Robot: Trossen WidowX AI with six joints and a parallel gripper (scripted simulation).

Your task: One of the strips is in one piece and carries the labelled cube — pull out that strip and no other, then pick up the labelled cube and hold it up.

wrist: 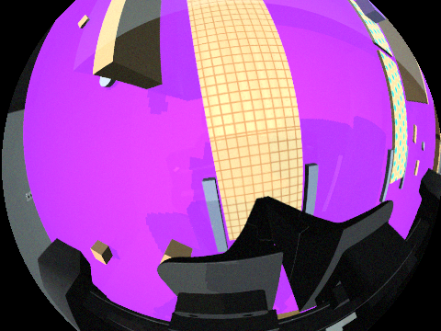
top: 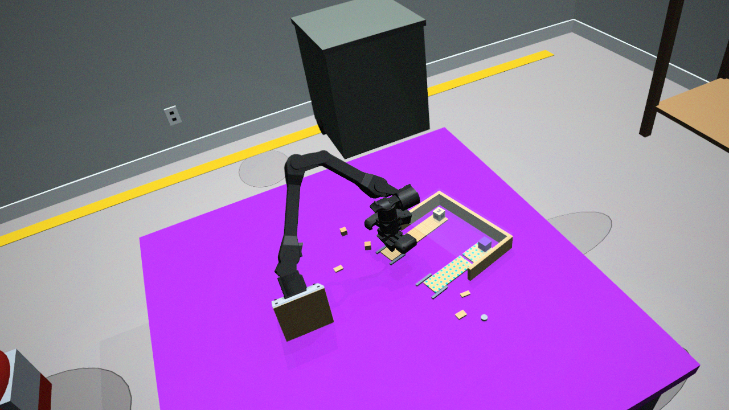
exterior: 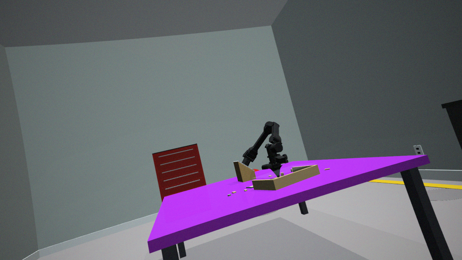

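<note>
Right now the labelled cube is 21 cm ahead of my gripper tip, 6 cm to the left of it and 2 cm above it. From my gripper tip the other things lie so: grey disc (36 cm to the right, 11 cm ahead).
</note>
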